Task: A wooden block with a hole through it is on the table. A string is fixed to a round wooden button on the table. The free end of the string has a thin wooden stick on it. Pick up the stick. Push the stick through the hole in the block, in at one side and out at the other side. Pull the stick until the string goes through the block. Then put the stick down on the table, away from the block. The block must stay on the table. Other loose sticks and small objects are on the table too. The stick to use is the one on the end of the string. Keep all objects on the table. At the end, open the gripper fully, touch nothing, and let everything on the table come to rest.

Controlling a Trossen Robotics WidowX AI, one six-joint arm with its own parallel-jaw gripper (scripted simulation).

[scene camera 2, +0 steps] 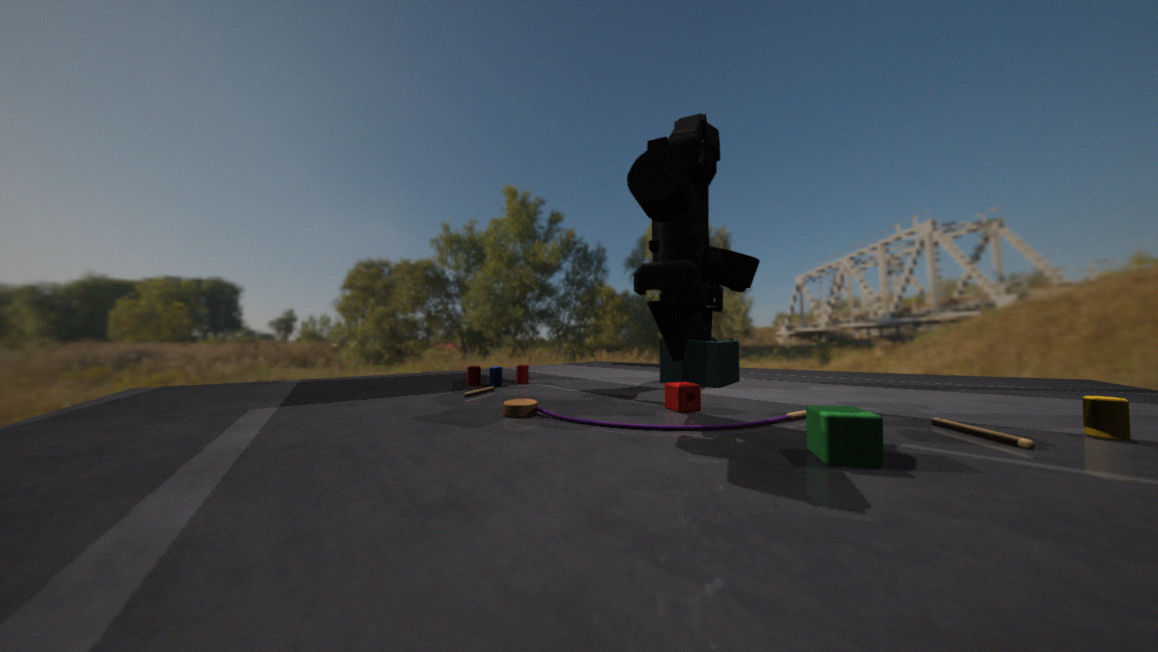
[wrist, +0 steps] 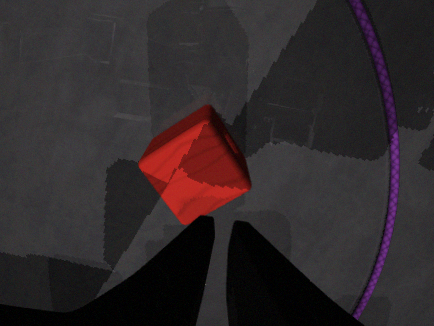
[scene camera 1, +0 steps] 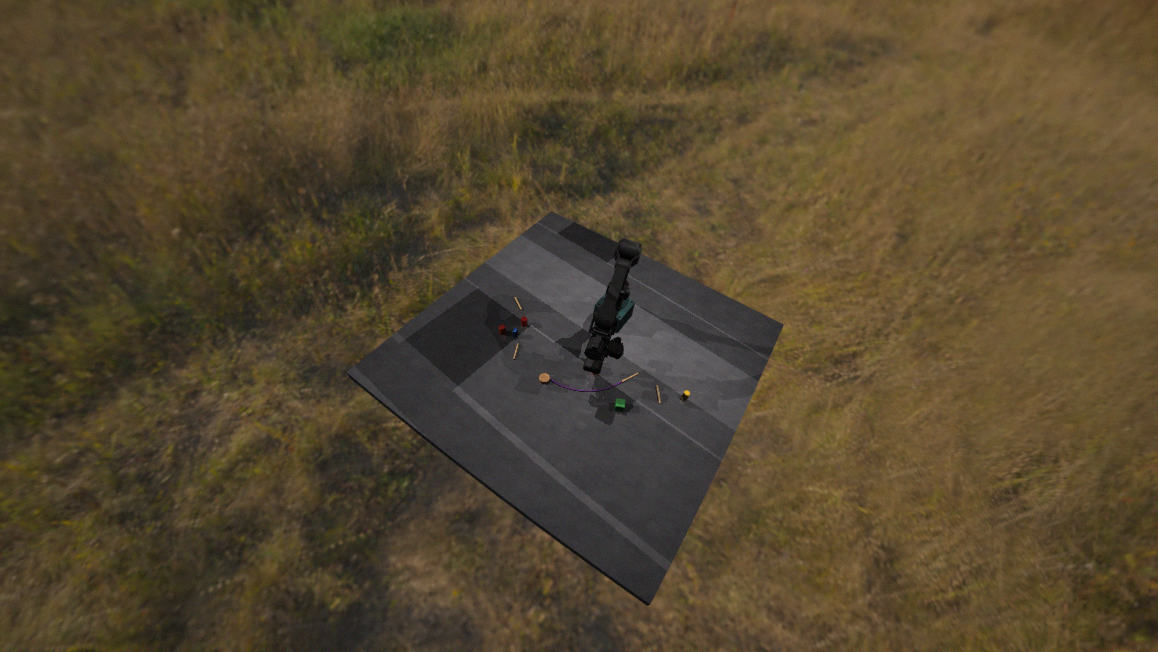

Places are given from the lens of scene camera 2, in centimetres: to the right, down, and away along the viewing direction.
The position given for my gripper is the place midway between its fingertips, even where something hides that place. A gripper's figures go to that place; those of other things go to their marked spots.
my gripper (scene camera 2: 677, 360): 12, 4, 36
green block (scene camera 2: 846, 436): 18, 7, 18
